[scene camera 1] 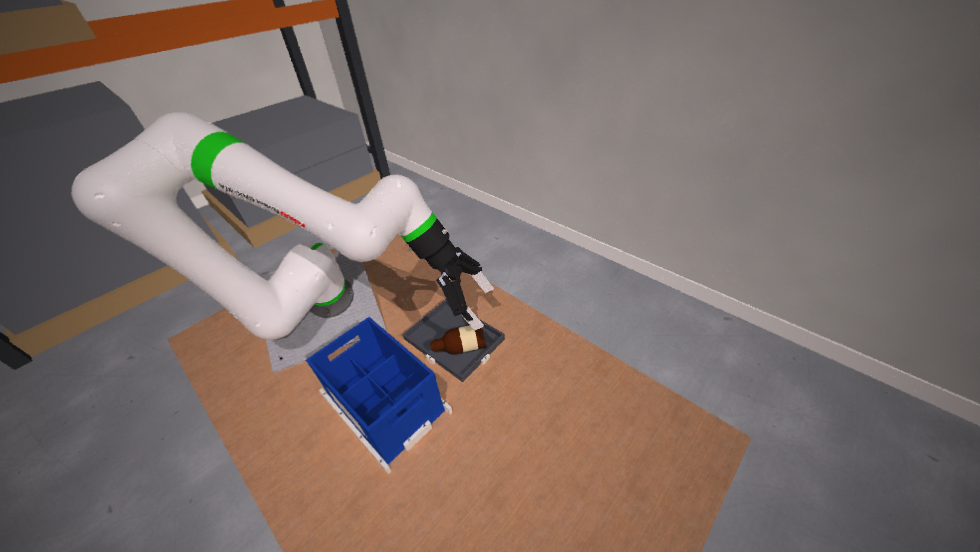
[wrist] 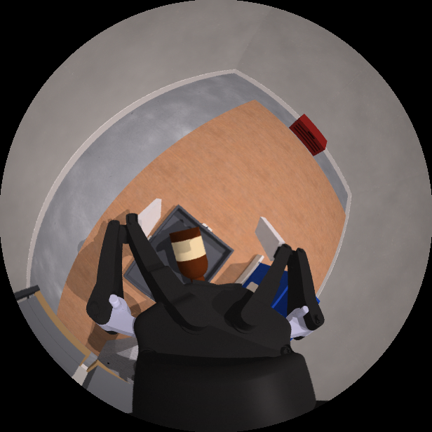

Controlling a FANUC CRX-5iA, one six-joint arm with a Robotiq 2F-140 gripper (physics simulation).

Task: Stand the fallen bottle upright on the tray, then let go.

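Places are measured from the arm's base along level axes (x ahead, y left, z up), in metres.
Pixels of known places: gripper, fingertip midpoint: (scene camera 1: 484, 308); arm's base, origin of the base link: (scene camera 1: 330, 296).
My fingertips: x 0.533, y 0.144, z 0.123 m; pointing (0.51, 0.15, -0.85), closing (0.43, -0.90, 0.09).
Note:
Ahead of a thing's pixels: the offset from my fingertips to its middle. "pt": to the spot under its first point. Level surfaces: height alone.
The brown bottle {dy -0.040, dx -0.084, dz -0.153 m} (scene camera 1: 455, 340) (wrist: 189, 250) with a cream label lies on its side on the dark grey tray {pt dy -0.111, dx -0.002, dz -0.170 m} (scene camera 1: 464, 374) (wrist: 220, 254). In the scene view its neck points left, towards the blue crate, and its base is near the tray's right corner. In the wrist view its base faces away from the gripper and its neck is partly hidden by the gripper body. My gripper (scene camera 1: 478, 301) (wrist: 210, 216) is wide open and empty. It is tilted above the tray's back right side, its pads apart from each other and above the bottle.
A blue divided crate {dy -0.290, dx -0.137, dz -0.107 m} (scene camera 1: 416, 408) (wrist: 257, 272) stands beside the tray, on the brown mat {dz -0.195 m} (scene camera 1: 548, 438) (wrist: 225, 165). A shelf rack (scene camera 1: 363, 89) with grey boxes stands behind the arm. A red box (wrist: 308, 135) is by the wall in the wrist view.

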